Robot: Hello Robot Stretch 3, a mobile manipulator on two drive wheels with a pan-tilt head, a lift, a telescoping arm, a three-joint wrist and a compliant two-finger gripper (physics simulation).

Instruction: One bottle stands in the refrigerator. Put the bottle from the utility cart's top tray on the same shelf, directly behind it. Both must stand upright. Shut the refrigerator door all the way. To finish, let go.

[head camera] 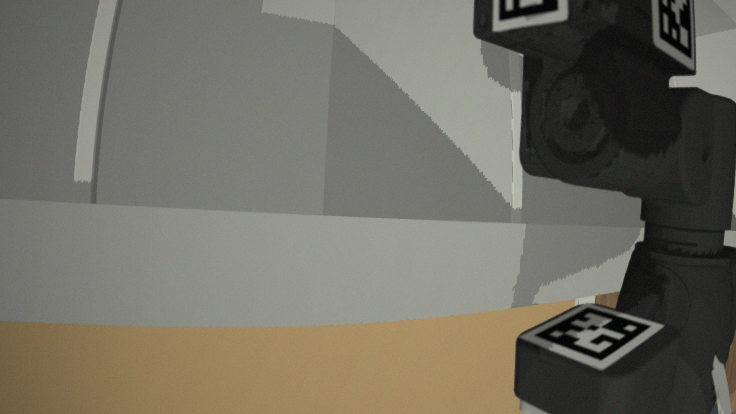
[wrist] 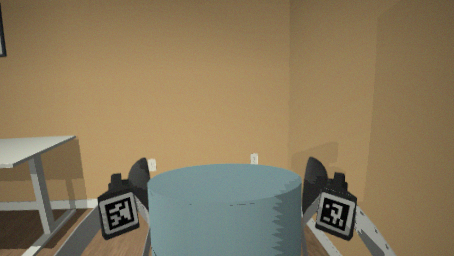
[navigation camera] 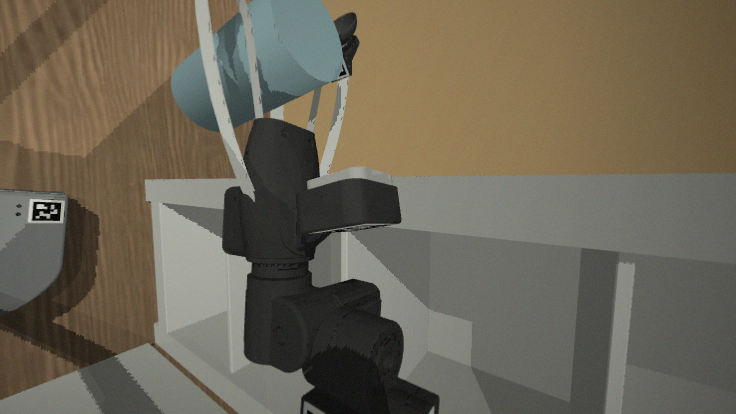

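Places are measured from the robot's base along level axes (x right, y ahead, z up), in millimetres.
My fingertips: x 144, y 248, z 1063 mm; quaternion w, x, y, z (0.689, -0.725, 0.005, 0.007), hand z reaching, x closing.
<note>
Behind a point stands the place of what it marks.
My gripper (navigation camera: 283, 15) (wrist: 227, 177) @(z 1063, x 144, y 248 mm) is shut on a light blue bottle (navigation camera: 257, 61) @(z 1066, x 119, y 157 mm) (wrist: 225, 225) @(z 1088, x 145, y 150 mm), with a fingertip on each side of it. Its flat top faces up in the wrist view; its lower part is cut off there. The refrigerator's pale grey body (head camera: 257, 267) @(z 1181, x 381, y 73 mm) (navigation camera: 540, 205) @(z 1228, x 380, y 80 mm) shows with its open interior and shelf edges in the head and navigation views. The bottle and fingertips are outside it, beyond its side wall. A pale panel (navigation camera: 46, 383) @(z 59, x 167, y -505 mm) at the lower left may be the open door. The bottle standing in the refrigerator and the utility cart do not show.
A tan wall (head camera: 257, 365) @(z 996, x 910, y 375 mm) (navigation camera: 514, 92) @(z 1127, x 903, y 438 mm) (wrist: 215, 75) @(z 1187, x 17, y 2204 mm) runs beside the refrigerator. A white table (wrist: 35, 147) @(z 720, x -1285, y 1624 mm) stands at the left of the wrist view. Part of my grey base (navigation camera: 30, 252) @(z 160, x 109, y -106 mm) shows over the wooden floor (navigation camera: 123, 247) @(z 0, x 332, y -131 mm).
</note>
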